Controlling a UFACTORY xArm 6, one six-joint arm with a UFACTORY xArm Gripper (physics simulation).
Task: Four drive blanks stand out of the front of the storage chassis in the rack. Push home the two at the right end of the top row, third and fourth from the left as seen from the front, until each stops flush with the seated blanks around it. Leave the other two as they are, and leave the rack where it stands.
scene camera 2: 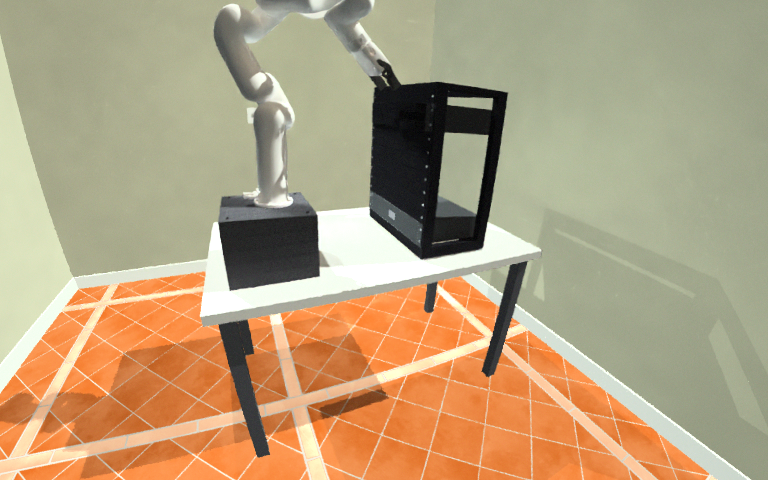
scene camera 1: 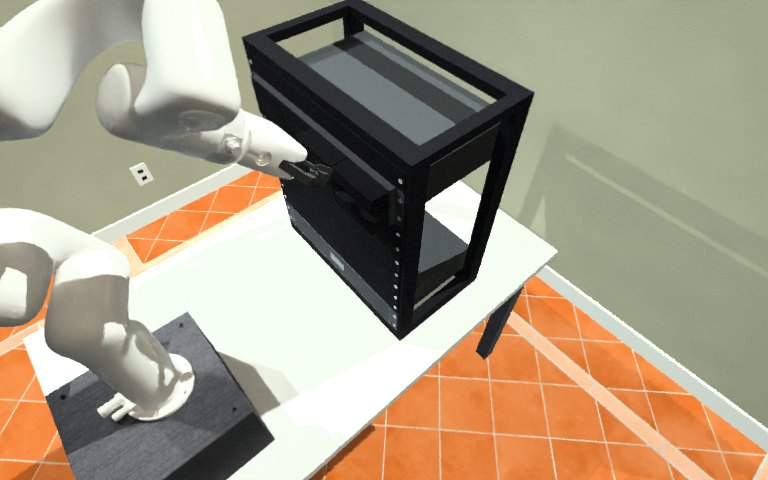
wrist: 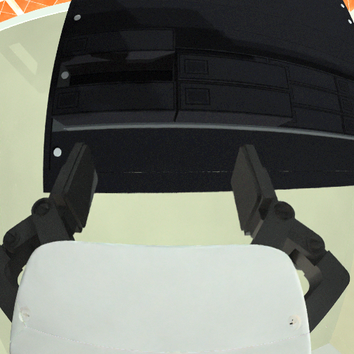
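Seen in the pictures: gripper, fingertip midpoint: (scene camera 2: 390,88) (scene camera 1: 308,162); arm's base, origin of the base link: (scene camera 2: 273,202) (scene camera 1: 159,387).
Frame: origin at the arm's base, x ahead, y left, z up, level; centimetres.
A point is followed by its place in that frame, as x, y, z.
Observation:
In the wrist view, with the rack's top toward the picture's bottom, the fourth top-row blank (wrist: 115,97) (scene camera 1: 368,180) @(44.4, -13.1, 32.5) is at left and the third top-row blank (wrist: 235,102) is beside it. Both stand out from the dark chassis. A blank (wrist: 235,72) under the third and a blank (wrist: 125,41) at the left end of the lowest row also appear to stand out. My gripper (wrist: 163,161) (scene camera 1: 318,173) @(37.6, -6.9, 36.9) (scene camera 2: 388,84) @(37.6, -6.9, 36.9) is open and empty, close to the rack's front. In the wrist view its fingers overlap the panel above the top row. Contact cannot be told.
The black rack (scene camera 1: 410,237) @(47.0, -20.8, 21.7) (scene camera 2: 431,186) @(47.1, -20.8, 6.4) stands on the white table (scene camera 1: 317,316) @(36.2, 0.2, -21.0) (scene camera 2: 362,260) @(27.2, -11.6, -21.0). A dark slot (wrist: 120,76) lies between the left-end blanks in the wrist view. Seated blanks (wrist: 315,95) lie to the right. The arm's dark base block (scene camera 1: 169,430) @(-2.6, -8.6, 0.2) (scene camera 2: 271,243) @(-4.2, -15.3, -7.4) stands in front of the rack.

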